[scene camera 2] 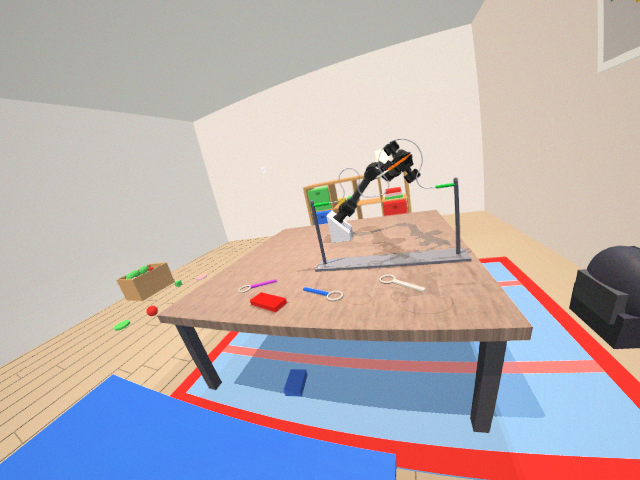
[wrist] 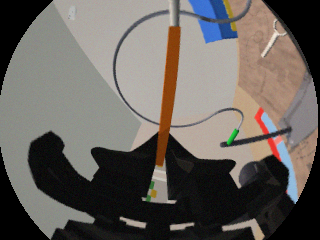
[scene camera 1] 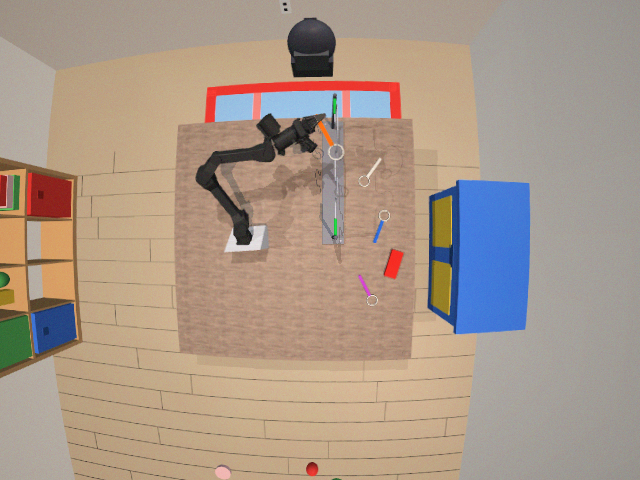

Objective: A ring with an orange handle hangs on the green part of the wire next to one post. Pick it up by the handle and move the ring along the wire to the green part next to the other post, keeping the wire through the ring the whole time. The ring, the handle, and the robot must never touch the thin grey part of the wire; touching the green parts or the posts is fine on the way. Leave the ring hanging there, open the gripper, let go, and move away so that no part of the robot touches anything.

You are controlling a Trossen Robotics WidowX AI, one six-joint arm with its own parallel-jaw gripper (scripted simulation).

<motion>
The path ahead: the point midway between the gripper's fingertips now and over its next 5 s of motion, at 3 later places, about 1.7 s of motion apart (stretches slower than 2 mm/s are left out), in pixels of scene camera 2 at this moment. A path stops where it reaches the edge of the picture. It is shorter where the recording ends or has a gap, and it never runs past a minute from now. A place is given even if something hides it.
The gripper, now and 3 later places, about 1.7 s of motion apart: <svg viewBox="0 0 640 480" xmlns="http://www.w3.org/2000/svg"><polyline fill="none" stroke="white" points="410,153 421,187 390,222 366,225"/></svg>
</motion>
